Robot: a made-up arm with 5 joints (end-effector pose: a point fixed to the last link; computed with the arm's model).
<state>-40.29 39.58 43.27 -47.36 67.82</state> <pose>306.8 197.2 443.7 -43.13 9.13 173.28</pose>
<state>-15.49 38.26 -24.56 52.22 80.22</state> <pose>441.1 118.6 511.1 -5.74 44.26 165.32</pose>
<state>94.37 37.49 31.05 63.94 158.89</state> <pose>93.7 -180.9 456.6 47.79 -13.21 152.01</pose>
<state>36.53 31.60 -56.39 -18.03 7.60</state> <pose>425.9 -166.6 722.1 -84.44 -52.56 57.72</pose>
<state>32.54 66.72 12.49 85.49 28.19</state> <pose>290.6 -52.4 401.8 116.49 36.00 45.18</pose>
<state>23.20 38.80 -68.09 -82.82 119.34</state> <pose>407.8 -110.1 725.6 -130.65 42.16 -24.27</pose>
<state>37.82 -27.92 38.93 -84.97 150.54</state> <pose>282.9 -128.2 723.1 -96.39 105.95 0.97</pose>
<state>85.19 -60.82 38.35 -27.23 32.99</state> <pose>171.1 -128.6 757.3 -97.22 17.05 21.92</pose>
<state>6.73 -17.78 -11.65 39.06 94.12</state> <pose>388.9 -7.4 718.3 -71.53 38.33 123.25</pose>
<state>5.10 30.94 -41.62 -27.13 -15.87</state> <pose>478.0 12.6 700.3 -47.58 -96.13 75.28</pose>
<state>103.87 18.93 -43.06 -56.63 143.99</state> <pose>39.0 -288.3 753.6 -34.23 141.70 -32.08</pose>
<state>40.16 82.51 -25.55 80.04 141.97</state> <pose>283.6 -135.9 361.4 -66.18 -8.63 -146.86</pose>
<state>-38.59 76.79 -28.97 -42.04 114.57</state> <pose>398.8 232.4 397.8 104.68 -23.96 -126.08</pose>
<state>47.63 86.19 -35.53 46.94 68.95</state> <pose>315.9 -162.6 333.4 51.27 20.40 97.78</pose>
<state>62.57 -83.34 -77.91 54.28 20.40</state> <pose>71.2 192.9 735.9 -157.71 -19.32 23.22</pose>
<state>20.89 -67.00 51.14 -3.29 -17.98</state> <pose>273.0 -10.8 730.6 -40.73 -76.59 63.32</pose>
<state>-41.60 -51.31 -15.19 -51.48 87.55</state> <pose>154.9 58.4 852.3 -127.18 -74.54 7.87</pose>
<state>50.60 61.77 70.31 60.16 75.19</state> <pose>189.0 -33.3 499.1 154.94 -11.33 71.40</pose>
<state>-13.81 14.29 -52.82 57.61 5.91</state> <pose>441.2 126.2 721.7 -8.76 -41.90 108.46</pose>
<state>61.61 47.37 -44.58 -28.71 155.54</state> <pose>298.6 -341.8 597.0 -49.00 131.51 49.89</pose>
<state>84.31 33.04 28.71 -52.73 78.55</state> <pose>174.7 -293.5 490.5 -30.63 47.65 50.15</pose>
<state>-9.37 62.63 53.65 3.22 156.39</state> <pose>249.7 16.5 397.3 -21.64 -32.38 -100.00</pose>
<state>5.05 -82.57 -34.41 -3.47 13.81</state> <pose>-6.8 59.5 791.3 138.50 107.93 -24.24</pose>
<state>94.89 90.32 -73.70 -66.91 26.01</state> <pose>129.9 -343.1 491.4 -97.45 17.52 14.80</pose>
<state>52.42 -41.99 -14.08 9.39 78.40</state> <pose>239.7 -105.5 821.1 -98.16 42.01 44.71</pose>
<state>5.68 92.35 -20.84 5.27 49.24</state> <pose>367.8 18.3 299.6 25.44 25.21 120.69</pose>
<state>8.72 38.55 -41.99 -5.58 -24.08</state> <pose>510.2 -17.0 647.7 -20.90 -79.37 69.26</pose>
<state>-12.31 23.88 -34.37 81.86 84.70</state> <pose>426.2 94.3 591.0 0.62 49.48 166.37</pose>
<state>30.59 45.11 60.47 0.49 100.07</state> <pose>248.7 -50.9 428.2 56.40 38.52 143.78</pose>
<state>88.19 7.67 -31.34 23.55 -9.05</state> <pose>169.1 -319.7 733.2 -52.76 -29.49 6.40</pose>
